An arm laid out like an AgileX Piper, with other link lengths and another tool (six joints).
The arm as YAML. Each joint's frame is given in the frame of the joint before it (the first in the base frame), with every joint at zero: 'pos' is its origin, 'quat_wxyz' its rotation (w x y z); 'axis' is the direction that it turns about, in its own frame. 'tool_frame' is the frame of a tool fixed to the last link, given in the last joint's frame.
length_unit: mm
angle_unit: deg
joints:
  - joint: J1
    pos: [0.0, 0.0, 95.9]
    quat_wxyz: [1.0, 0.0, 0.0, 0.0]
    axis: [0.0, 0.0, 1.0]
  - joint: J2
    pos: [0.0, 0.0, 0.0]
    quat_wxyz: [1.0, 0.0, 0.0, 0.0]
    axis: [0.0, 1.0, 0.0]
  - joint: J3
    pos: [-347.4, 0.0, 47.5]
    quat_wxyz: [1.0, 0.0, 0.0, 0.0]
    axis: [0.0, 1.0, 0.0]
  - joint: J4
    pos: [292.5, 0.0, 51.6]
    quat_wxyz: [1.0, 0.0, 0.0, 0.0]
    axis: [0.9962, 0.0, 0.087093]
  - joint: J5
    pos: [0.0, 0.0, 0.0]
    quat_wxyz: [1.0, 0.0, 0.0, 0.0]
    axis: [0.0, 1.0, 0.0]
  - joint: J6
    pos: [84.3, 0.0, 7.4]
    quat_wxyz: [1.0, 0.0, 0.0, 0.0]
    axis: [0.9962, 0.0, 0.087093]
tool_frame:
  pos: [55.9, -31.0, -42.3]
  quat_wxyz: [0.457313, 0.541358, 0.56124, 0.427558]
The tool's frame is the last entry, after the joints.
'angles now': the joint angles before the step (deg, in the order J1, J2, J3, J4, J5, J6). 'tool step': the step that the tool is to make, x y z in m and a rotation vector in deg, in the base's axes. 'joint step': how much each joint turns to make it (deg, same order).
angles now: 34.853 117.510 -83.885 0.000 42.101 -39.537
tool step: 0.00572 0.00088 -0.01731 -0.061 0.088 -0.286
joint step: -0.286 2.069 0.001 0.000 -1.963 0.000
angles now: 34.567 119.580 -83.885 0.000 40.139 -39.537
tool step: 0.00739 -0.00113 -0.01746 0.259 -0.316 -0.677
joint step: -0.573 2.092 0.000 -0.001 -2.499 0.111
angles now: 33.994 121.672 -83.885 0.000 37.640 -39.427
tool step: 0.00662 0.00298 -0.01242 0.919 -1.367 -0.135
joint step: -0.135 1.568 0.001 -0.001 -3.216 0.001
